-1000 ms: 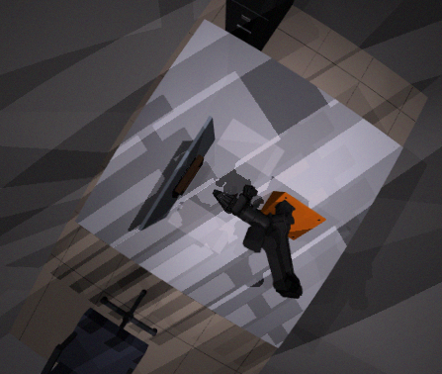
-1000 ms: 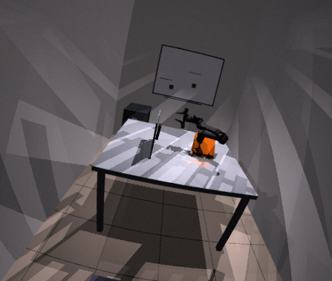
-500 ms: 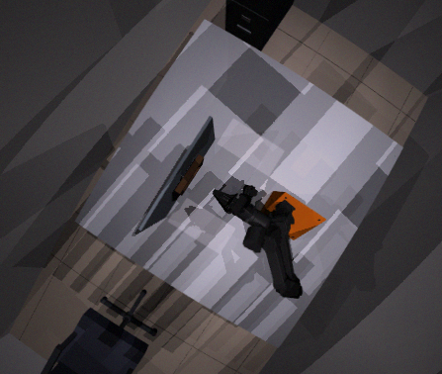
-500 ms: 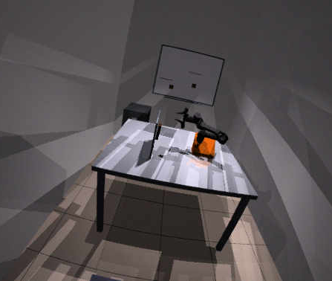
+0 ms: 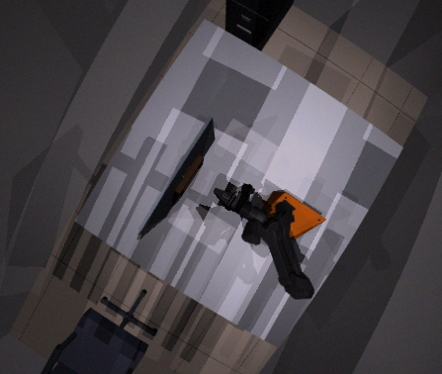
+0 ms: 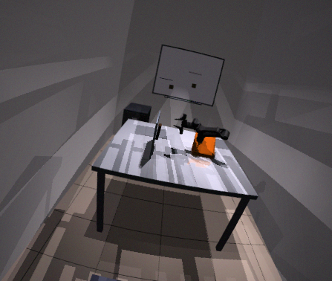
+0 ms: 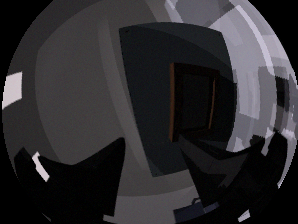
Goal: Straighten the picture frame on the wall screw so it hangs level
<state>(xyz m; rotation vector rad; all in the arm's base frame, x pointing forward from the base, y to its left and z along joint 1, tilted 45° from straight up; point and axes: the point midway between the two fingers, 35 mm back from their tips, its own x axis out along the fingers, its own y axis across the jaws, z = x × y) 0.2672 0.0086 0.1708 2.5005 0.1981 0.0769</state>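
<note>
The brown picture frame lies 13 cm ahead of my gripper tip, 11 cm below it and 2 cm to the left of it. Also, from my gripper tip: thin grey wall panel 13 cm ahead, 12 cm below, 4 cm to the left.
</note>
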